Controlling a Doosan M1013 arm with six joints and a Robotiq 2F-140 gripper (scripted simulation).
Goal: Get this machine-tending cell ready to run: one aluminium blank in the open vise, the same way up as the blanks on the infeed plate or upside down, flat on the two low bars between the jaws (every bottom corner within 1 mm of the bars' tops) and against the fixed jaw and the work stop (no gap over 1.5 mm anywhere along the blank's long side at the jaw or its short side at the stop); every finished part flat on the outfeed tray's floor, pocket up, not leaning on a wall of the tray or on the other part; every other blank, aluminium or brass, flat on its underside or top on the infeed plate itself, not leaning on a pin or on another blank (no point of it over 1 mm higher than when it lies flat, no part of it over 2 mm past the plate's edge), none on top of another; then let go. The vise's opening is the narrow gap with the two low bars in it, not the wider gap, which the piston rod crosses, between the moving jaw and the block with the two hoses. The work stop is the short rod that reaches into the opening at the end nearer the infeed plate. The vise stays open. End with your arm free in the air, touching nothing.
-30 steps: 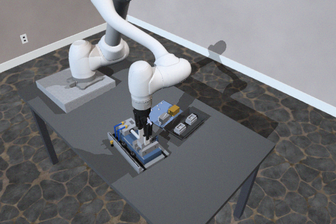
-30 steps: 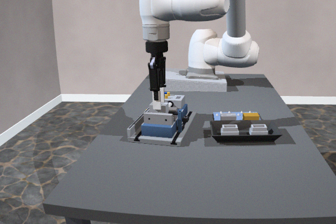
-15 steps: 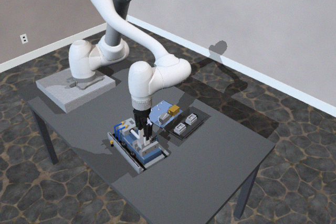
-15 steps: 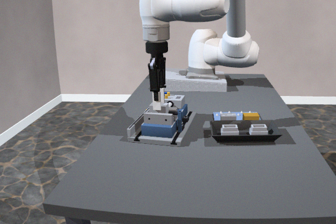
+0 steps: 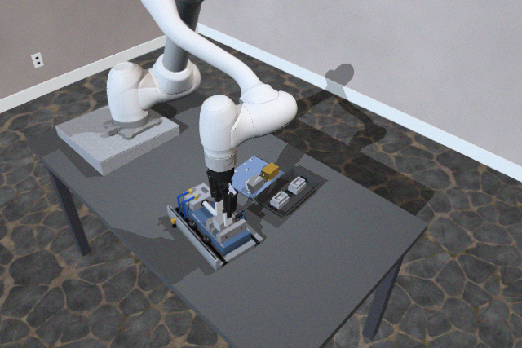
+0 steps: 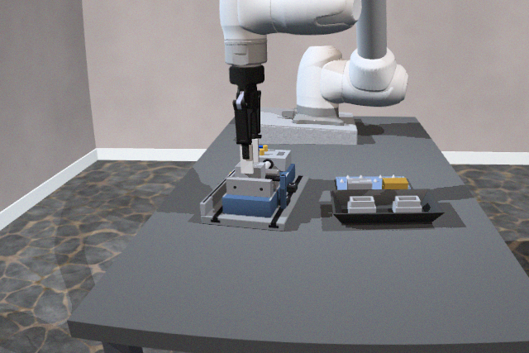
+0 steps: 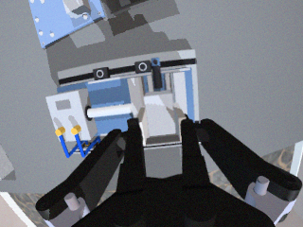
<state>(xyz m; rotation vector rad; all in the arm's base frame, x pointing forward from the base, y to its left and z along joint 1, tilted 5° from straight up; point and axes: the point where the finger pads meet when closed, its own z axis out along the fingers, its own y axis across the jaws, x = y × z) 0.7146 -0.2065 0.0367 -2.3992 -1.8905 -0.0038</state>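
The aluminium blank lies 4 cm below my hand. From my hand the other things lie so: brass blank 35 cm to the left, 11 cm below, 8 cm behind; blue infeed plate 31 cm to the left, 13 cm below, 12 cm behind.
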